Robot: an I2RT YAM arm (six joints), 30 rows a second.
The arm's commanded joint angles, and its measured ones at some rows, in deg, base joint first. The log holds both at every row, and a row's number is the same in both.
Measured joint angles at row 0:
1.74 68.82 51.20 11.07 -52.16 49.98
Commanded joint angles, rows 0 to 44:
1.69 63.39 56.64 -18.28 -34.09 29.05
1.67 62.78 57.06 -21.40 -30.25 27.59
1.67 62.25 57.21 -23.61 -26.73 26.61
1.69 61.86 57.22 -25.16 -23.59 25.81
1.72 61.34 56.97 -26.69 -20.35 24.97
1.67 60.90 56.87 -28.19 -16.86 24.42
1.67 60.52 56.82 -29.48 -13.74 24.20
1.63 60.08 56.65 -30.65 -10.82 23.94
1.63 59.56 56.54 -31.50 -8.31 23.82
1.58 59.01 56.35 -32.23 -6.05 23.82
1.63 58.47 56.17 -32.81 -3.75 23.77
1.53 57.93 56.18 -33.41 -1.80 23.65
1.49 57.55 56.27 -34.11 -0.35 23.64
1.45 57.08 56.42 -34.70 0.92 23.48
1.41 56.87 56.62 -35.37 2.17 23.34
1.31 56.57 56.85 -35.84 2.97 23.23
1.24 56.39 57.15 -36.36 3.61 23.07
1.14 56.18 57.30 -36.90 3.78 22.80
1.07 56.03 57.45 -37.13 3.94 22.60
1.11 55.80 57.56 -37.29 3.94 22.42
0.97 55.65 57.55 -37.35 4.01 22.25
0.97 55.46 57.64 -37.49 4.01 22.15
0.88 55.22 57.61 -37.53 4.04 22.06
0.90 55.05 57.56 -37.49 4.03 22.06
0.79 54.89 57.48 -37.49 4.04 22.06
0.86 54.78 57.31 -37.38 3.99 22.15
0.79 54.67 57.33 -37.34 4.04 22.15
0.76 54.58 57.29 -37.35 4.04 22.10
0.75 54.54 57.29 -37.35 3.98 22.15
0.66 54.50 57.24 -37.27 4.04 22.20
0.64 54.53 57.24 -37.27 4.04 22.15
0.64 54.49 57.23 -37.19 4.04 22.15
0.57 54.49 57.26 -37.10 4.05 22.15
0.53 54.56 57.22 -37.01 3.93 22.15
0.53 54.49 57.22 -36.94 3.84 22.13
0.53 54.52 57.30 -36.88 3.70 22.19
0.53 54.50 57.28 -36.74 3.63 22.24
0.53 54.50 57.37 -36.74 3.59 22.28
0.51 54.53 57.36 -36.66 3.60 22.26
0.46 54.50 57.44 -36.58 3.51 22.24
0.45 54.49 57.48 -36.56 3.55 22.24
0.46 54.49 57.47 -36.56 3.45 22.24
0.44 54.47 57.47 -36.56 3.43 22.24
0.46 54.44 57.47 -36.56 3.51 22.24
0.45 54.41 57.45 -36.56 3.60 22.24
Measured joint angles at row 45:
0.73 55.90 55.61 -38.35 2.74 23.55
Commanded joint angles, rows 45 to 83:
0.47 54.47 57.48 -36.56 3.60 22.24
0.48 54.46 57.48 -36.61 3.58 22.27
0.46 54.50 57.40 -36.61 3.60 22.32
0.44 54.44 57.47 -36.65 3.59 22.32
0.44 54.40 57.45 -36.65 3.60 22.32
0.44 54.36 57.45 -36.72 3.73 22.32
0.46 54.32 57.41 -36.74 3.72 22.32
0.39 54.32 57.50 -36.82 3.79 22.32
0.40 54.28 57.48 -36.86 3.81 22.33
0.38 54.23 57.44 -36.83 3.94 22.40
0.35 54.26 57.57 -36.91 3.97 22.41
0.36 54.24 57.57 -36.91 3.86 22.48
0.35 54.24 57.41 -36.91 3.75 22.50
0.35 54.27 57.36 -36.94 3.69 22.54
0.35 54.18 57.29 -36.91 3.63 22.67
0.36 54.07 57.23 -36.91 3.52 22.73
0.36 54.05 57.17 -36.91 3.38 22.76
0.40 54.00 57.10 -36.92 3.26 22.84
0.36 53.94 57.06 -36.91 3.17 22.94
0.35 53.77 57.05 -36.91 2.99 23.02
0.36 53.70 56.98 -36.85 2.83 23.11
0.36 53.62 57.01 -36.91 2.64 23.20
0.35 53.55 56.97 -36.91 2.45 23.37
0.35 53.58 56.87 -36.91 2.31 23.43
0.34 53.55 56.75 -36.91 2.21 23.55
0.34 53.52 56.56 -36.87 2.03 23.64
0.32 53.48 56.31 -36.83 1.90 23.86
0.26 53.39 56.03 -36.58 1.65 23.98
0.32 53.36 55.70 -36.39 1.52 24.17
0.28 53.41 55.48 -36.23 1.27 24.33
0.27 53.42 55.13 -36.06 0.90 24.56
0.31 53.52 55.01 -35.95 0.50 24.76
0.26 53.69 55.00 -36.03 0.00 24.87
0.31 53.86 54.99 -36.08 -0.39 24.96
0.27 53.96 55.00 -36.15 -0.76 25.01
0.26 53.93 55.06 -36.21 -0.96 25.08
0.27 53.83 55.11 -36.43 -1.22 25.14
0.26 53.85 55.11 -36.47 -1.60 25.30
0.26 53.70 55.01 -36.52 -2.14 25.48
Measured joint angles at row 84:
0.58 54.68 55.31 -38.20 -0.36 23.88
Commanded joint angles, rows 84 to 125:
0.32 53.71 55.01 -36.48 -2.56 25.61
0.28 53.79 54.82 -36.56 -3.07 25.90
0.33 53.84 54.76 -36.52 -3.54 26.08
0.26 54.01 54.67 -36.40 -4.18 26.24
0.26 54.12 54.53 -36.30 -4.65 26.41
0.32 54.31 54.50 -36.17 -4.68 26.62
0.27 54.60 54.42 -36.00 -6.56 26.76
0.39 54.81 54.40 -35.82 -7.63 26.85
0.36 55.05 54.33 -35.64 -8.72 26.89
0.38 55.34 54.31 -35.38 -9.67 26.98
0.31 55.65 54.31 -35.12 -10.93 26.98
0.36 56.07 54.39 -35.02 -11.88 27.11
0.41 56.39 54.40 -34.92 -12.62 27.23
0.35 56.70 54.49 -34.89 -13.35 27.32
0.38 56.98 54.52 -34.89 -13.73 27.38
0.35 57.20 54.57 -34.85 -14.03 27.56
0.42 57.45 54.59 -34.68 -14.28 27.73
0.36 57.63 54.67 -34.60 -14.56 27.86
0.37 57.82 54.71 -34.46 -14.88 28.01
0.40 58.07 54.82 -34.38 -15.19 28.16
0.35 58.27 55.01 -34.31 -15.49 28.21
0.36 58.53 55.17 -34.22 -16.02 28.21
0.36 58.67 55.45 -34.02 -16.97 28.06
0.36 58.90 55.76 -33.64 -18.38 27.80
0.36 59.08 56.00 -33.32 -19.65 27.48
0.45 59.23 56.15 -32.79 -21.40 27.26
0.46 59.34 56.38 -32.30 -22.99 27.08
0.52 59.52 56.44 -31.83 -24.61 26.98
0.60 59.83 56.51 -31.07 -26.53 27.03
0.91 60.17 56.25 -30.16 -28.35 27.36
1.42 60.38 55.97 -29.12 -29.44 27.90
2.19 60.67 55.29 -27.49 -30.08 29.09
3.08 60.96 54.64 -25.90 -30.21 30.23
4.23 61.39 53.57 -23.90 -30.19 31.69
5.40 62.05 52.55 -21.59 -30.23 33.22
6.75 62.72 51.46 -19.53 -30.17 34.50
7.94 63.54 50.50 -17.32 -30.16 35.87
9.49 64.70 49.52 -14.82 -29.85 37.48
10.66 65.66 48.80 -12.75 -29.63 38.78
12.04 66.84 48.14 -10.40 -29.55 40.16
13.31 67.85 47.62 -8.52 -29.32 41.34
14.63 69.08 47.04 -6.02 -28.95 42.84
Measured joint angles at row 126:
11.88 67.11 48.10 -16.95 -27.73 36.38
